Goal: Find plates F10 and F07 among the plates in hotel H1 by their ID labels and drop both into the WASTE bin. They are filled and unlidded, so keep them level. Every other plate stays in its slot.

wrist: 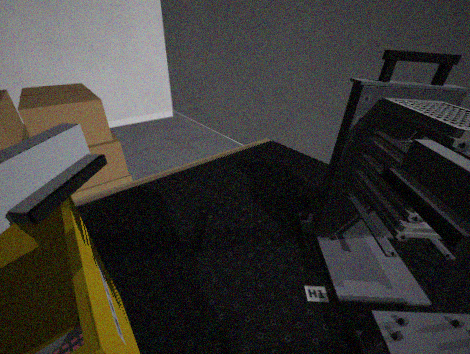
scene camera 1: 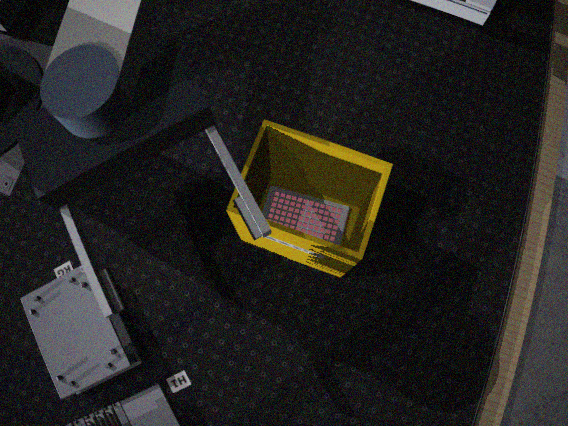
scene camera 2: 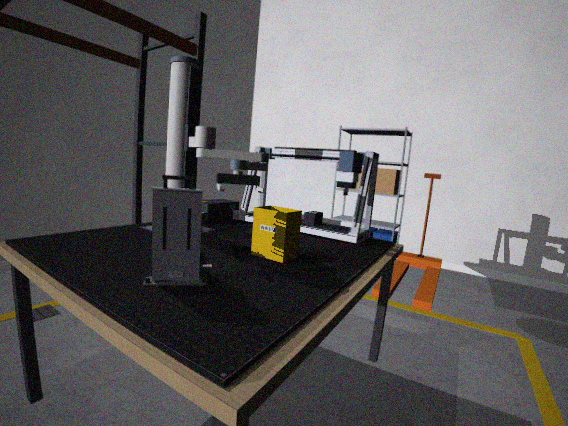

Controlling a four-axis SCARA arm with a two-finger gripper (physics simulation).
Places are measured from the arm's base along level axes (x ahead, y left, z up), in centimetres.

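Pixels of known places: gripper, fingertip midpoint: (wrist: 243,150) (scene camera 1: 188,275) (scene camera 2: 242,189).
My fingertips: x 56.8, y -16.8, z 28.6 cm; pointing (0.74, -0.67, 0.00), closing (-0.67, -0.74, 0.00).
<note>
For each thing: its top centre in the pictures, then the offset to it from my fingertips. "spot": a spot on its surface instead.
- yellow WASTE bin, top centre: (scene camera 1: 311,186) (scene camera 2: 278,208) dx +7.8, dy +14.2, dz -7.4 cm
- grey plate with pink wells, top centre: (scene camera 1: 303,221) dx +7.6, dy +14.1, dz -25.3 cm
- Hotel H1, surface spot: (wrist: 348,117) spot: dx +5.8, dy -26.2, dz -4.1 cm
- gridded plate, top centre: (wrist: 449,112) dx -4.7, dy -26.0, dz -0.7 cm
- H1 floor label, surface spot: (scene camera 1: 179,381) (wrist: 315,293) spot: dx -2.1, dy -14.9, dz -27.3 cm
The yellow WASTE bin (scene camera 1: 378,210) (scene camera 2: 262,245) (wrist: 100,295) stands on the table. A grey plate with pink wells (scene camera 1: 305,215) (wrist: 67,345) lies on the bin's floor; its ID is not readable. My gripper (scene camera 1: 186,272) (wrist: 243,150) is open with nothing between its fingers. It hangs above table height, turned oblique to the bin, with one finger over the bin's near left rim and the other beside the RG stand. Hotel H1 (wrist: 348,117) rises at the right of the wrist view, with a gridded plate (wrist: 435,112) near its top. No plate ID labels are readable.
The RG stand (scene camera 1: 75,330) (wrist: 420,330) is next to the H1 floor label (scene camera 1: 179,381) (wrist: 316,293). The arm column (scene camera 2: 177,125) stands left of the bin in scene camera 2. A white gantry machine (scene camera 2: 370,200) stands behind. Cardboard boxes (wrist: 65,115) are beyond the table edge.
</note>
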